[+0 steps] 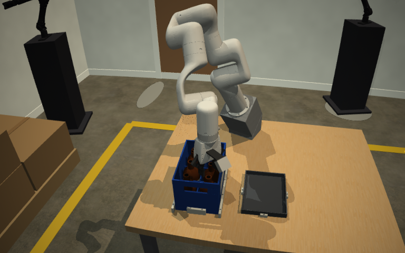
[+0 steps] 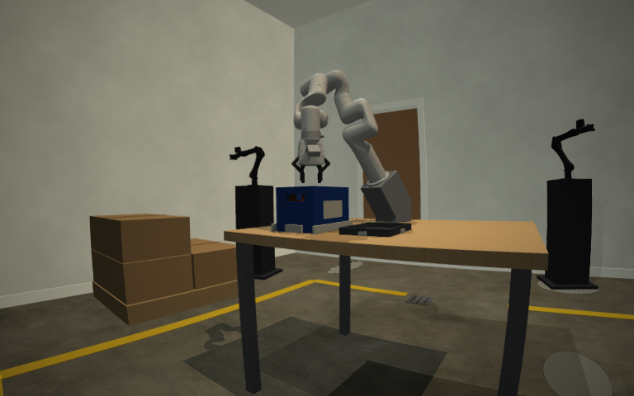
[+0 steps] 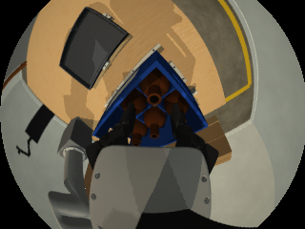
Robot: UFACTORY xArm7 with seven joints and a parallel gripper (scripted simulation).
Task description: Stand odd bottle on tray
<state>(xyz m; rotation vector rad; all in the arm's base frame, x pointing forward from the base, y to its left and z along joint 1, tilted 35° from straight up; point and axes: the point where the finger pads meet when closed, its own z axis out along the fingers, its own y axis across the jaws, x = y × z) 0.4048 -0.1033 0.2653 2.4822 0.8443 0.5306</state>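
Now: hand 9 cm past the blue crate, 2 cm to the left of it and 12 cm above it. Also, from my hand: brown bottle (19 cm behind, 5 cm to the right, 12 cm below); glass bottle (10 cm behind, 7 cm to the right, 12 cm below); dark tray (3 cm behind, 25 cm to the left, 19 cm below).
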